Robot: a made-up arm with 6 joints. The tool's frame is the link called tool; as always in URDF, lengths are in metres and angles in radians.
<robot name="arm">
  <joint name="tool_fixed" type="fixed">
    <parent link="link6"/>
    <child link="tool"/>
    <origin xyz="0 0 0" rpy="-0.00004 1.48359 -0.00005"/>
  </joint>
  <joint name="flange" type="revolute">
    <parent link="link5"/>
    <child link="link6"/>
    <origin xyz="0.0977 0 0.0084"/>
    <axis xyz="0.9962 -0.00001 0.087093"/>
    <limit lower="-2.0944" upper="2.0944" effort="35" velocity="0.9"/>
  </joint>
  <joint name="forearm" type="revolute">
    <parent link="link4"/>
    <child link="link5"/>
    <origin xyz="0 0 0"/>
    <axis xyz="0.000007 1 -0.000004"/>
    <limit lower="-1.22" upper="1.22" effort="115" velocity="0.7"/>
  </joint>
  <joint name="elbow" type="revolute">
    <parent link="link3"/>
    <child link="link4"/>
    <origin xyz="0.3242 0 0.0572"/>
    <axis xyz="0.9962 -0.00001 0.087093"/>
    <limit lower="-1.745" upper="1.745" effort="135" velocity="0.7"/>
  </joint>
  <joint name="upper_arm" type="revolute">
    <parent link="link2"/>
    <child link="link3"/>
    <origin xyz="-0.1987 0 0.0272"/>
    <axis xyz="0.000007 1 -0.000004"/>
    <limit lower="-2.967" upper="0" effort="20" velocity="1.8"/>
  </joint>
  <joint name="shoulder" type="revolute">
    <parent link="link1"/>
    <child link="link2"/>
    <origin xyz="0 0 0"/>
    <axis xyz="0.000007 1 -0.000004"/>
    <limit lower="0" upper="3.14" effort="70" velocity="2.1"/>
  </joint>
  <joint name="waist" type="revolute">
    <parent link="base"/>
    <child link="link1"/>
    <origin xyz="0 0 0.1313"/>
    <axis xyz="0 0 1"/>
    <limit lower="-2.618" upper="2.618" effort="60" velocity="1.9"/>
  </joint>
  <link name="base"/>
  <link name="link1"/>
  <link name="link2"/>
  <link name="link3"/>
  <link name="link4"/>
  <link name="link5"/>
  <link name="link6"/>
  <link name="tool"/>
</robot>
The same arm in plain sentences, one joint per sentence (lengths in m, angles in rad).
The arm has six revolute joints in a row. What follows holds with every joint at zero, and every direction is one of the base frame's. The first joint is mounted 0.1313 m along +z from the base frame's origin and turns about +z, from -2.6180 to 2.6180 rad. The second joint is mounted at the same point as the first joint and turns about +y, from 0.0000 to 3.1400 rad. The third joint is mounted 0.1987 m along -x and 0.0272 m along +z from the second joint and turns about +y, from -2.9670 to 0.0000 rad. The fourth joint is mounted 0.3242 m along +x and 0.0572 m along +z from the third joint and turns about the direction (0.9962, 0, 0.0871), from -1.7450 to 1.7450 rad. The fifth joint is mounted at the same point as the fourth joint and turns about +y, from -1.2200 to 1.2200 rad. The sixth joint is mounted 0.0977 m along +x and 0.0084 m along +z from the fifth joint and turns about the direction (0.9962, 0, 0.0871), from -2.0944 to 2.0944 rad. The tool frame, which is the frame that the pose is given for, is mounted at the same point as the sixth joint; its axes are the base frame's turned by roll 0.0000, pitch 1.4836 and yaw -0.0001 rad (as in URDF: about the fixed x, then y, then z).
